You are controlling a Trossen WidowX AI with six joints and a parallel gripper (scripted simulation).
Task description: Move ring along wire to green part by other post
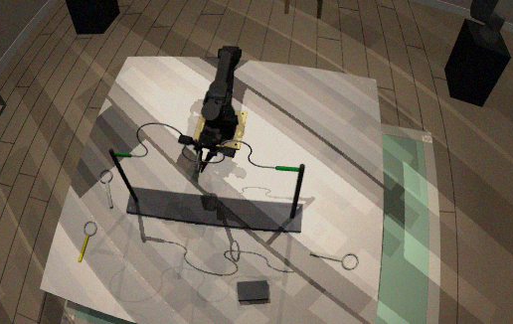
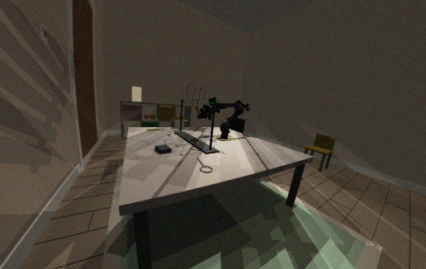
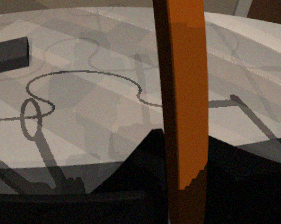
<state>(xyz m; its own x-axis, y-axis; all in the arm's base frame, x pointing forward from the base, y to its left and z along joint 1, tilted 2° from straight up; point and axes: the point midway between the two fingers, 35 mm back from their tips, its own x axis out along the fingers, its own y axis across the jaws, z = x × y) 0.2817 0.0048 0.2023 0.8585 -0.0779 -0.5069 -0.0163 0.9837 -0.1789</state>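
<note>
Right now the orange-handled ring is 9 cm above my gripper tip, 2 cm ahead of it and 1 cm to the left of it. From my gripper tip the other things lie so: yellow-handled ring 44 cm to the right, 29 cm ahead, 20 cm below; then dark block 31 cm ahead, 24 cm to the left, 19 cm below.
</note>
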